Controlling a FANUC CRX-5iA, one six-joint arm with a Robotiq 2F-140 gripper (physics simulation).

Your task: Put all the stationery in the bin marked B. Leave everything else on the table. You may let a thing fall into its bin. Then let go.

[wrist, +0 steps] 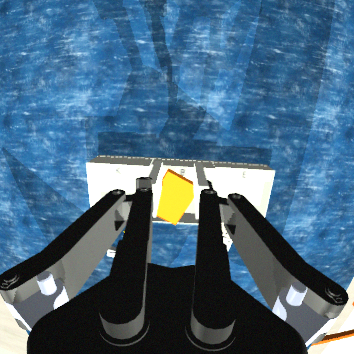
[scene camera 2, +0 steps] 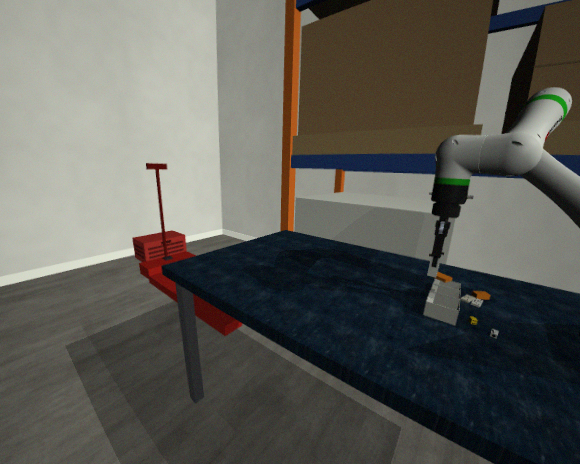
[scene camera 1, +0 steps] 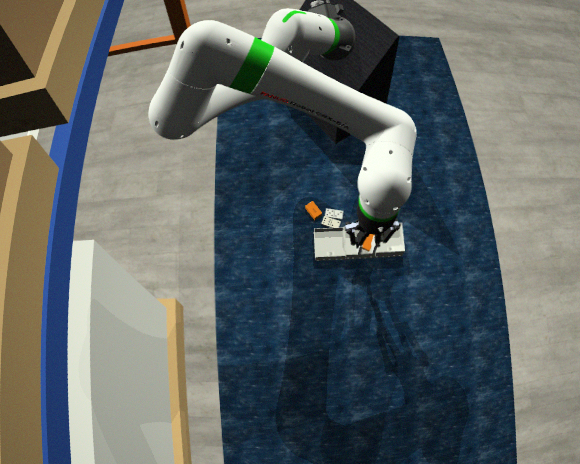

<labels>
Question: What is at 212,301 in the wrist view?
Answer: My gripper.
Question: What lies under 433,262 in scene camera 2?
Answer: My gripper.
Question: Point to a white three-part bin tray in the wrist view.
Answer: At 104,172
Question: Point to a white three-part bin tray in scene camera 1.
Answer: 330,243
</labels>
